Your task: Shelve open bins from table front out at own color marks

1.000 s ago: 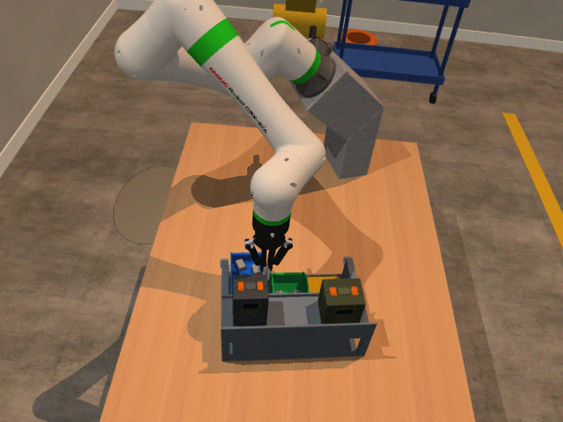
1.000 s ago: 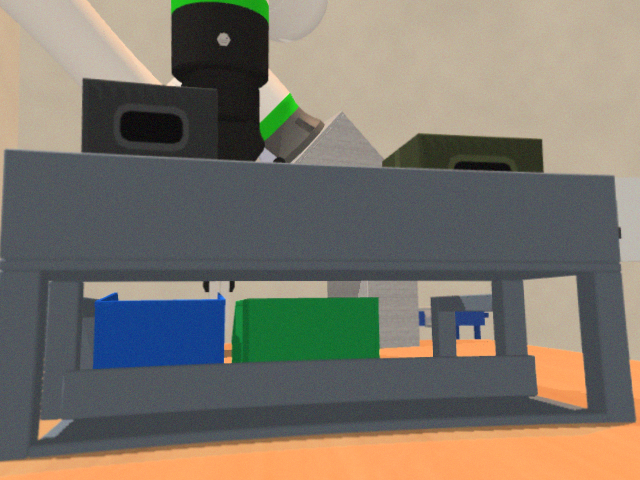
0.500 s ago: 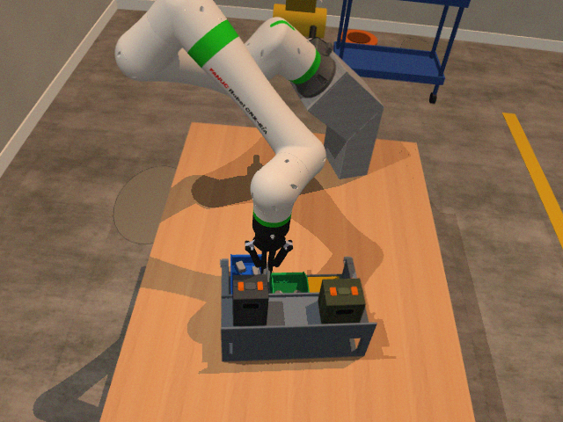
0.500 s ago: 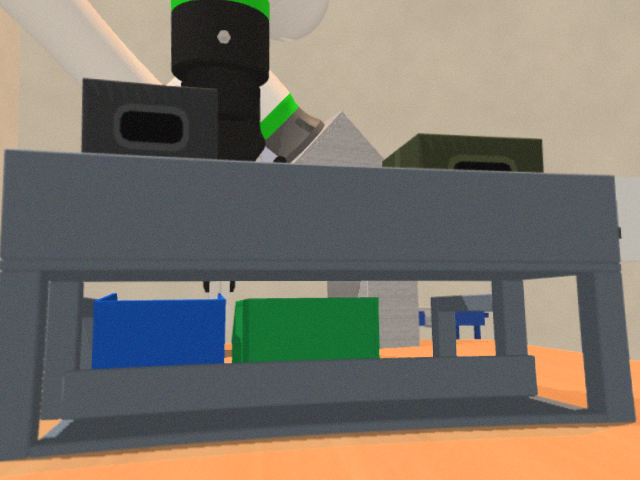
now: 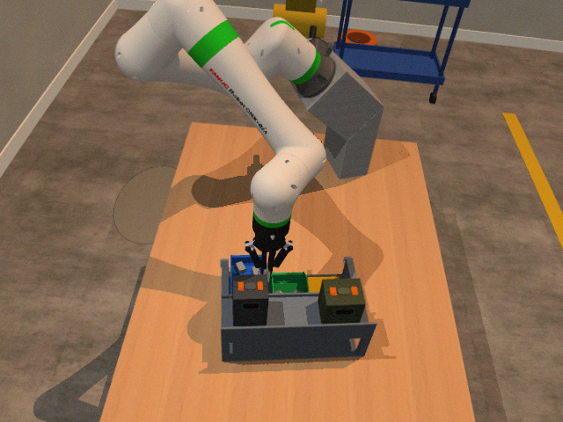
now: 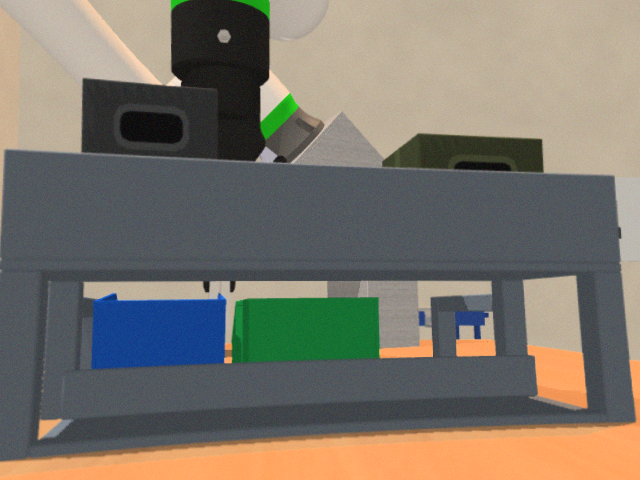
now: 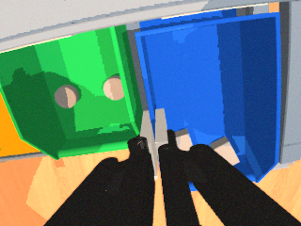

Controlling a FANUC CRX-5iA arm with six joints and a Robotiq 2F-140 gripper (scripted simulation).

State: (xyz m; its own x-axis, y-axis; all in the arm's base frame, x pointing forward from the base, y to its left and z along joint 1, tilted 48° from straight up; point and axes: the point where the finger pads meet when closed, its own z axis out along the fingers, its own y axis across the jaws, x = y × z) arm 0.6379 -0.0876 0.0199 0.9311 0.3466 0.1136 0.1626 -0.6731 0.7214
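Right now the blue bin is 5 cm to the right of my hand and 4 cm below it. Round my hand: black box 15 cm ahead, 3 cm to the right, 7 cm above; then olive box 11 cm ahead, 20 cm to the left, 6 cm above; then green bin 4 cm ahead, 7 cm to the left, 5 cm below.
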